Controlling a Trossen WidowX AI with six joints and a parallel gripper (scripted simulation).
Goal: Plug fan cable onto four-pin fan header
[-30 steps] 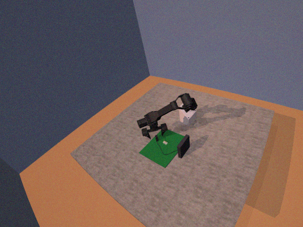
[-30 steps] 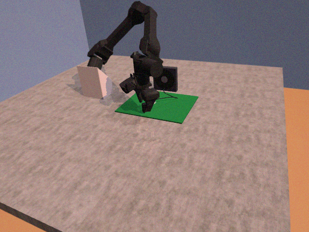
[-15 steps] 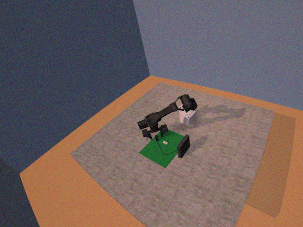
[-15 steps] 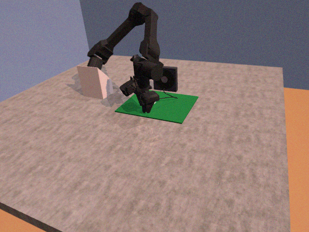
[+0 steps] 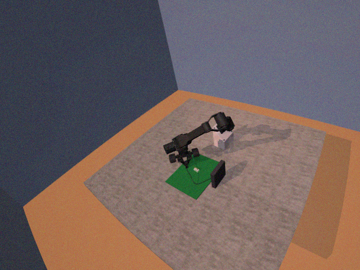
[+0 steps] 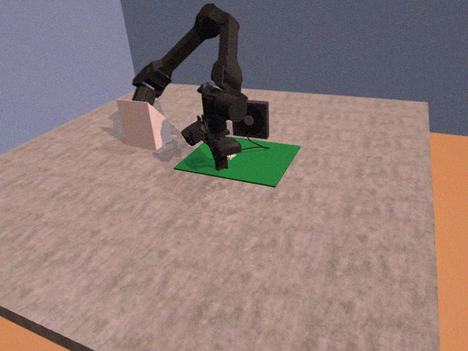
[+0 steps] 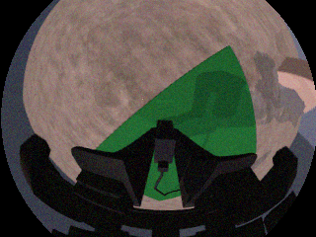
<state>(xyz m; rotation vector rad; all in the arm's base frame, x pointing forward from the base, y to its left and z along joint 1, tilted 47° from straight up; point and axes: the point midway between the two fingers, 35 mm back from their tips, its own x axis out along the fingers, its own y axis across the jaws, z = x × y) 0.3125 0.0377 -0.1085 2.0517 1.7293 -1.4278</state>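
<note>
The green board lies 1 cm ahead of my gripper tip, 9 cm to the left of it and 3 cm below it. Also, from my gripper tip: black fan 3 cm behind, 24 cm to the left, 4 cm above; black plug 1 cm to the left, 1 cm above.
</note>
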